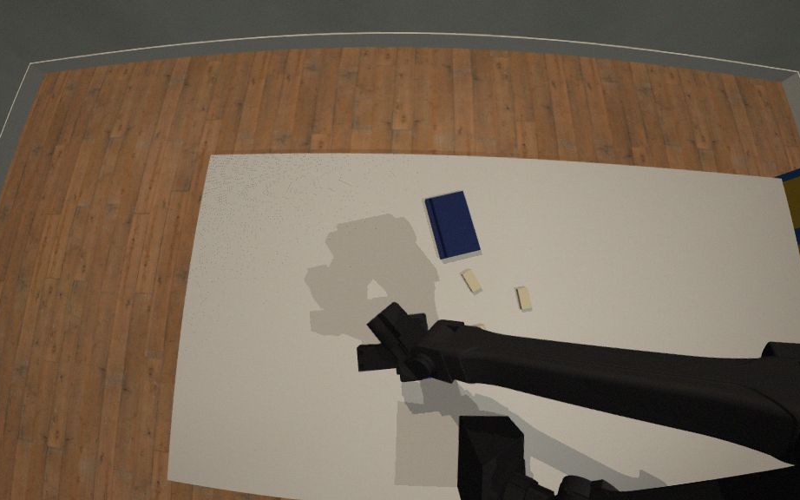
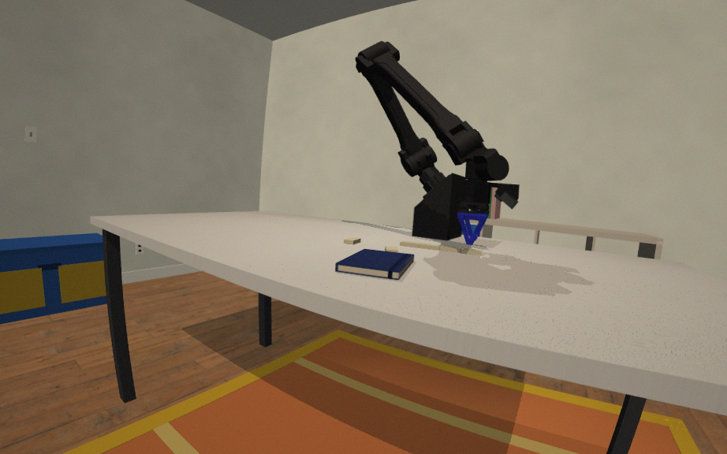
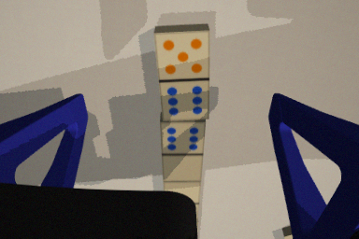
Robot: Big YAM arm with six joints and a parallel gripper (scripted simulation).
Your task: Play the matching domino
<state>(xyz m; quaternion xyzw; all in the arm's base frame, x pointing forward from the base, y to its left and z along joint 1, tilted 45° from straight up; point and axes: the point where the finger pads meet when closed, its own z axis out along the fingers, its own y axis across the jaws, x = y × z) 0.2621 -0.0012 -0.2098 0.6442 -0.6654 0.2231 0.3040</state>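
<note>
Right now the domino is 30 mm below my hand. Also, from my hand: dark blue book (280 mm ahead, 130 mm to the right, 30 mm below).
</note>
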